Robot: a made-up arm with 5 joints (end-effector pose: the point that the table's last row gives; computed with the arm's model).
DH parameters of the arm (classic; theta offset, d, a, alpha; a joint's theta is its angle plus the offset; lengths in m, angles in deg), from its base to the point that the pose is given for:
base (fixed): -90 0.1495 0 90
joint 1: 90 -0.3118 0.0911 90
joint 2: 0 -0.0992 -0.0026 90
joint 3: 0 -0.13 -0.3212 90
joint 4: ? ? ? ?
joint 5: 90 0.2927 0.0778 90
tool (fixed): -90 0.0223 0 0
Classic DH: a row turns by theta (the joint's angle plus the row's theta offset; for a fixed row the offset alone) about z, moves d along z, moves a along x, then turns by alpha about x.
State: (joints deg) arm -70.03 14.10 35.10 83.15 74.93
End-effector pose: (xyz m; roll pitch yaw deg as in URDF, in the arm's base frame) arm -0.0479 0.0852 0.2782 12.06 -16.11 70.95
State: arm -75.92 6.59 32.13 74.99 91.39
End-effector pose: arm -0.0994 0.0767 0.2867 1.84 -17.93 68.34
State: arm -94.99 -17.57 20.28 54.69 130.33
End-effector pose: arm -0.2111 -0.0387 0.2693 -26.49 -21.13 69.94
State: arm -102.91 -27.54 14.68 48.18 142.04
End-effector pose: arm -0.2356 -0.1068 0.2241 -38.47 -23.31 73.69
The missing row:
joint 4: 0 -0.0192 -0.1472 90
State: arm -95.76 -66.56 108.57 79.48 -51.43
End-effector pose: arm 0.2321 -0.3465 0.2549 -51.18 -68.69 -8.03
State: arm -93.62 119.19 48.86 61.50 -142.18
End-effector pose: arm 0.6266 0.1514 0.2867 -97.51 -38.05 -69.79
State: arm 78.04 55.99 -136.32 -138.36 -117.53
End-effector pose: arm 0.0841 0.3810 0.3908 171.68 39.27 -91.46
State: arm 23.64 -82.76 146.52 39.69 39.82
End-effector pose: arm 0.5056 0.4232 0.6079 100.75 51.18 3.98
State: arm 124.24 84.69 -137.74 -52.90 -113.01
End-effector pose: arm -0.2009 0.0601 0.4184 -168.76 48.64 13.08
